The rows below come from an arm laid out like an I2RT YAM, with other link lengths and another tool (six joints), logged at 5 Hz.
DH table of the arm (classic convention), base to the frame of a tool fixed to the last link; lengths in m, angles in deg. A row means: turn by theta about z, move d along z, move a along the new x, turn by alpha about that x. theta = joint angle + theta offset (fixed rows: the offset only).
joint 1: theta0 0  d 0.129  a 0.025  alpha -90
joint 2: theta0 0  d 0  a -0.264  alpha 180
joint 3: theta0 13.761  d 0  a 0.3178  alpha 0
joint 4: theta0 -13.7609  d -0.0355  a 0.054  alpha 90
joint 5: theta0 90  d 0.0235  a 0  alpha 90
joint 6: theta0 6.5  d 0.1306  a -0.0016  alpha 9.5
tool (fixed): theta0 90  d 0.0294  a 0  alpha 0
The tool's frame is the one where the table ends.
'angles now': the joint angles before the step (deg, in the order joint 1, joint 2, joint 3, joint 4, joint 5, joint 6). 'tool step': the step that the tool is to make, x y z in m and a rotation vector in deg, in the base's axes. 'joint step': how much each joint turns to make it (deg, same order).
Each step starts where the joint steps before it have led.
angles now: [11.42, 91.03, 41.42, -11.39, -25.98, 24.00]
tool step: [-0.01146, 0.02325, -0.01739, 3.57, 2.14, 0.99]
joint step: [3.04, 3.26, -1.34, 5.23, -2.45, 4.18]
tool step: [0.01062, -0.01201, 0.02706, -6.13, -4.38, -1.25]
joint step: [0.48, -5.32, 1.60, -5.20, 6.95, -2.29]
